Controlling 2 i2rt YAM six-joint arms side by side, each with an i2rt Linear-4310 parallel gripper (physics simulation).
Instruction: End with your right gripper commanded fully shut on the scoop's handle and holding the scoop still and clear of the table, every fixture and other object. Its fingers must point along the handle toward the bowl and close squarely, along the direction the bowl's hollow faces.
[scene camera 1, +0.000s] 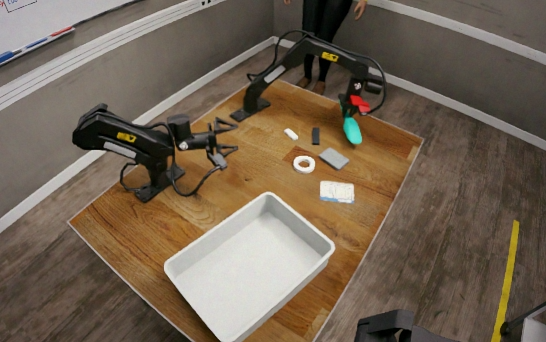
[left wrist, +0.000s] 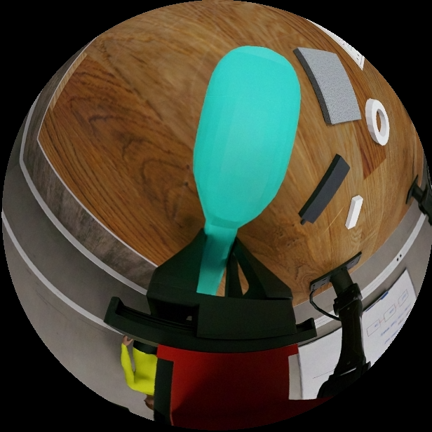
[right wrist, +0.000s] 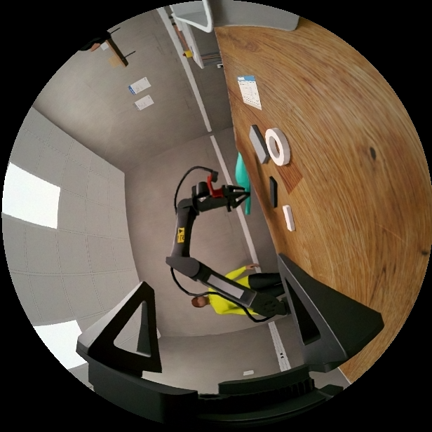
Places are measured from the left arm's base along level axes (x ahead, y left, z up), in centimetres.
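Where they show: left gripper, fingertip midpoint: (scene camera 1: 346, 117); right gripper, fingertip midpoint: (scene camera 1: 238, 137); left arm's base, link origin: (scene camera 1: 250, 110); right arm's base, link origin: (scene camera 1: 160, 183).
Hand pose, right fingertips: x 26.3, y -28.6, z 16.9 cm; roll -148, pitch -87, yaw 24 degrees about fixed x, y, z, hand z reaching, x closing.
Each offset is from my right fingertips to the top centre of the thing. Level surfaces: height alone.
The turquoise scoop {dy +48.5, dx +13.4, dz -7.7 cm} (scene camera 1: 352, 131) (left wrist: 247, 130) (right wrist: 242, 170) is held in the air above the table, near its far right edge in scene camera 1. My left gripper (left wrist: 217, 236) (right wrist: 249, 191) is shut on the scoop's handle, just behind the bowl. In the left wrist view the handle runs slightly aslant between the fingers and the bowl reaches out past the fingertips. A smooth surface of the bowl shows there; its hollow is not visible. In the right wrist view the handle's end sticks out past the left fingers. My right gripper (scene camera 1: 236, 137) is open and empty, well away from the scoop.
On the table {dz -16.9 cm} (scene camera 1: 240, 175) lie a grey pad {dy +30.1, dx +20.4, dz -15.4 cm} (scene camera 1: 334, 158) (left wrist: 331, 87), a white ring {dy +19.3, dx +14.3, dz -15.4 cm} (scene camera 1: 297, 166) (left wrist: 371, 122), a black block {dy +36.2, dx +6.4, dz -15.9 cm} (scene camera 1: 315, 136) (left wrist: 325, 190), a small white block {dy +28.7, dx -1.2, dz -15.6 cm} (scene camera 1: 291, 134) (left wrist: 354, 212) and a card {dy +18.2, dx +31.2, dz -16.7 cm} (scene camera 1: 337, 192). A large white tray {dy -24.8, dx +32.9, dz -7.1 cm} (scene camera 1: 250, 270) stands at the front.
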